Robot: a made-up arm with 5 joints.
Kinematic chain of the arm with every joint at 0, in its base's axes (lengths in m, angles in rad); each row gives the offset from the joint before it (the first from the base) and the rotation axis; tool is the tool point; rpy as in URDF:
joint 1: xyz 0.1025 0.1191 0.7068 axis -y
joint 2: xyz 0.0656 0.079 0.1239 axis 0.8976 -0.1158 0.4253
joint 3: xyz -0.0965 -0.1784 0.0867 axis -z
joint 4: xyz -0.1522 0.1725 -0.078 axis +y
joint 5: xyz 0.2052 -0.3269 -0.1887 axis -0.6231 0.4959 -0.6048
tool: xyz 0.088 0.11 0.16 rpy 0 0 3.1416
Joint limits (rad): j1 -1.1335..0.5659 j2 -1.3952..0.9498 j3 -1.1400..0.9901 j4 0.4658..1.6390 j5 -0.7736..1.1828
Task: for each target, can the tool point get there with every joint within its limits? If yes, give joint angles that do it. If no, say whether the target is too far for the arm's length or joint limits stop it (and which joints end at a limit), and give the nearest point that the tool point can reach.
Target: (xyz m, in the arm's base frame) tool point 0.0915 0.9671 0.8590
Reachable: no: joint limits stop it (at a limit: joint 1, joint 2, joint 3, joint 4) | nearest point -0.1623 0.4129 0.8903 | short by 0.610 m
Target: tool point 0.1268 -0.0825 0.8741
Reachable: yes | joints -0.7728 -0.8066 -0.9527 1.0849 -0.3623
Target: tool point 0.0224 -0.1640 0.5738
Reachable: yes | joints 0.1196 -0.3788 0.7460 0.6492 0.9473
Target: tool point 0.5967 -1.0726 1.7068
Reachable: no: too far | nearest point 0.2625 -0.2908 1.2022 | short by 0.989 m
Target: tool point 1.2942 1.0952 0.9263
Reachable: no: too far | nearest point 0.3745 0.3668 0.6095 | short by 1.215 m
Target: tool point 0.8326 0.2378 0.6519
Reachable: no: joint limits stop it (at a limit: joint 1, joint 4, joint 5) | nearest point 0.4155 0.2465 0.5507 | short by 0.429 m
